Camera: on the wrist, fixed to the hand. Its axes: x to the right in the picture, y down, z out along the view.
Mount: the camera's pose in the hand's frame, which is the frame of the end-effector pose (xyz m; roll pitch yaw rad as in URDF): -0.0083 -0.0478 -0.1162 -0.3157 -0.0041 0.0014
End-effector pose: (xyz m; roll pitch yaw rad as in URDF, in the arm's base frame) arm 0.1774 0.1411 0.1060 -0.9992 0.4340 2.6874
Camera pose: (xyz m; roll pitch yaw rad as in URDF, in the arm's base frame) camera 0.2470 0.2447 0.0889 -1.3130 0.4330 2.6920
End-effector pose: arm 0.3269 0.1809 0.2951 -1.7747 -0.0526 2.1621
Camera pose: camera 0.4200 0.2290 0.3649 -2.0906 -0.0504 2.1658
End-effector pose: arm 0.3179 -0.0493 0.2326 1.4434 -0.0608 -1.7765
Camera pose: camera 0.4257 -0.0672 0.1700 1.1279 -0.0627 -1.7804
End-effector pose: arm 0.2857 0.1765 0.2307 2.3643 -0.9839 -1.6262
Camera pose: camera 0.4036 0.2157 0.2511 2.0544 -0.9819 -1.6332
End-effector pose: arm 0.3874 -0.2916 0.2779 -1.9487 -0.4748 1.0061
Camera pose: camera 0.4384 -0.3799 0.3518 -2.2661 -0.4720 1.0098
